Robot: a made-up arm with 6 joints.
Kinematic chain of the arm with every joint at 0, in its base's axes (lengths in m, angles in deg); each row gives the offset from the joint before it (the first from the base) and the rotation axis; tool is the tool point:
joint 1: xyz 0 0 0.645 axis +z
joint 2: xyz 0.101 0 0 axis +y
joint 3: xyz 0 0 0.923 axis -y
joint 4: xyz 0 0 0.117 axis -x
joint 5: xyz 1.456 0 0 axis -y
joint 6: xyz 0.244 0 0 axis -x
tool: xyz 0 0 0
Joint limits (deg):
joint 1: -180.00..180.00
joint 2: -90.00..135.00
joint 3: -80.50..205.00
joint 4: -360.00..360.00
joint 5: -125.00..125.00
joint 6: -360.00..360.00
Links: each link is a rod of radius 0.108 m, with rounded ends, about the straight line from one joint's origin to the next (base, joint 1, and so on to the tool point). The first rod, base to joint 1, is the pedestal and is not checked.
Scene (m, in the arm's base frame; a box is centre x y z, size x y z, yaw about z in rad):
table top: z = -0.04
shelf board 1: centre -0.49 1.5 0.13 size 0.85 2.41 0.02 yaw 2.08
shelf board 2: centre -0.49 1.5 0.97 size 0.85 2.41 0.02 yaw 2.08
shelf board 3: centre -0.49 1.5 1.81 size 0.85 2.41 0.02 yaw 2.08
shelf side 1: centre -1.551 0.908 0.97 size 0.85 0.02 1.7 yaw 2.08
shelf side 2: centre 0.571 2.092 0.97 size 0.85 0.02 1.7 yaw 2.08
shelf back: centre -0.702 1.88 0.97 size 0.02 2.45 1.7 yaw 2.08
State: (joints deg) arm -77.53 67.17 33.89 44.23 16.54 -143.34
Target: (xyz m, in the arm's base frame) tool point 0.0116 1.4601 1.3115
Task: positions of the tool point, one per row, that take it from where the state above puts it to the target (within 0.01 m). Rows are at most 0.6 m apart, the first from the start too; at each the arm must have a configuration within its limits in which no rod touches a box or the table.
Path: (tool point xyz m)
1: 0.5470 -2.5424 0.7582
2: 0.4813 -2.5375 1.3259
3: 0.3945 -2.3705 1.8680
4: 0.3006 -2.0551 2.3370
5: 0.2150 -1.6200 2.6919
6: 0.1490 -1.1054 2.9035
7: 0.1101 -0.5593 2.9562
8: 0.1009 -0.0321 2.8496
9: 0.1183 0.4280 2.5985
10: 0.1545 0.7803 2.2311
11: 0.1981 0.9952 1.7869
12: 0.2363 1.0577 1.3114
13: 0.1409 1.2598 1.3304
14: 0.0117 1.4601 1.3116

